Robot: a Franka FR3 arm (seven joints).
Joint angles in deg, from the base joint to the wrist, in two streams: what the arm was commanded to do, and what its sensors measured. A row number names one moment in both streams.
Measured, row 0:
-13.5, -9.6, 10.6, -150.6, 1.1, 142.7, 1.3
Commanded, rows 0 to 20:
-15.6, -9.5, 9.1, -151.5, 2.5, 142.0, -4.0
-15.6, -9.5, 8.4, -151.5, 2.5, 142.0, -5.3
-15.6, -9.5, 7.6, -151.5, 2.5, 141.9, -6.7
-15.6, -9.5, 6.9, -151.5, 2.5, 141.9, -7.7
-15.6, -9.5, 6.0, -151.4, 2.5, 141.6, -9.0
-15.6, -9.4, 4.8, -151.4, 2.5, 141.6, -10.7
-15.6, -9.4, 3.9, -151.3, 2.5, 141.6, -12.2
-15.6, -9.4, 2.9, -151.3, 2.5, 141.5, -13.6
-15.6, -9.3, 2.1, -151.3, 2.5, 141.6, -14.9
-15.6, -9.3, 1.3, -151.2, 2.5, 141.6, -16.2
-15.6, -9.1, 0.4, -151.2, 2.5, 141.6, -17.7
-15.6, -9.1, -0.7, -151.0, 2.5, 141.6, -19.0
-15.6, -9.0, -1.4, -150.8, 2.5, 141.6, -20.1
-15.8, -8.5, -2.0, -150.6, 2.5, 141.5, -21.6
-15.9, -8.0, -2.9, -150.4, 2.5, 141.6, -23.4
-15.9, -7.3, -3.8, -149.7, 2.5, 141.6, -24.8
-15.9, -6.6, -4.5, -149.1, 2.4, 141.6, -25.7
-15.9, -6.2, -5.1, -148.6, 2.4, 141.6, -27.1
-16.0, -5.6, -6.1, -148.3, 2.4, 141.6, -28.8
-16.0, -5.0, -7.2, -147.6, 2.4, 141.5, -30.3
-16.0, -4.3, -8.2, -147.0, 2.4, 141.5, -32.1
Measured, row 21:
-14.7, -8.3, -5.9, -149.5, 1.1, 142.1, -26.2
